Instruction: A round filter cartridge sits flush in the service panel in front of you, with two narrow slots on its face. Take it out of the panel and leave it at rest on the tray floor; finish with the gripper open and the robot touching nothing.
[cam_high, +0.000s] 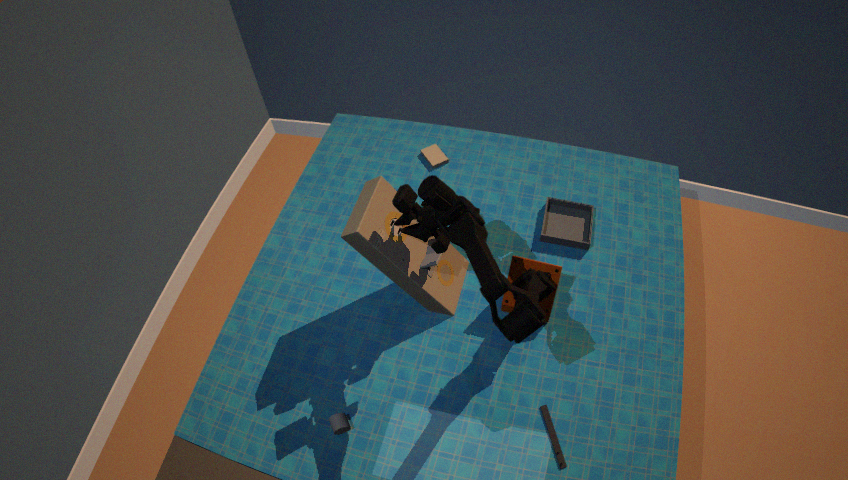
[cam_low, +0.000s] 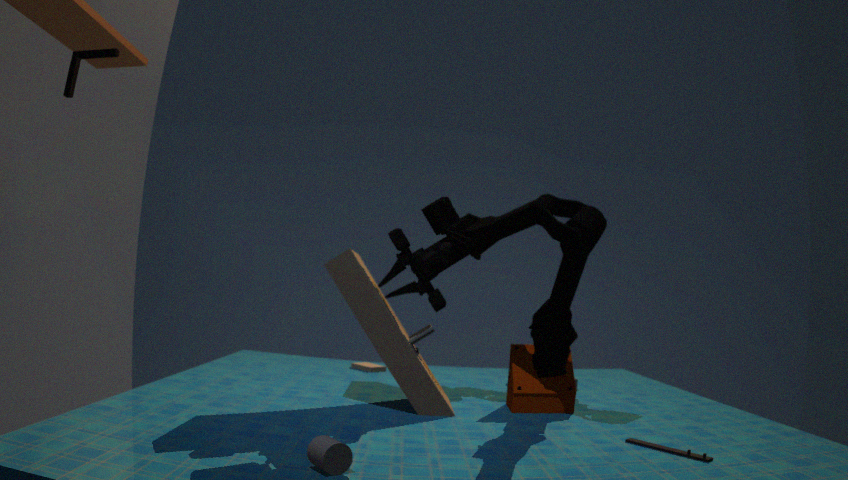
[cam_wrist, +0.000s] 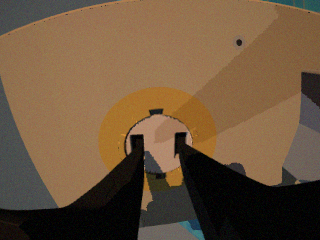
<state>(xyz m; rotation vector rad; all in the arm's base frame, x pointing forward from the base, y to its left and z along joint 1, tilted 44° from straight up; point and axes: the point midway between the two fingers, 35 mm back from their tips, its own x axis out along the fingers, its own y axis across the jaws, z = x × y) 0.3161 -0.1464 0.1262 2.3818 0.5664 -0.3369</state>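
The round grey filter cartridge lies 2 cm ahead of my gripper tip and 1 cm below it. The rest, counted from my gripper tip: small tan block: 48 cm to the right, 23 cm below, 2 cm ahead; grey tray: 44 cm behind, 26 cm to the right, 23 cm below; tan service panel: 9 cm below, 3 cm behind.
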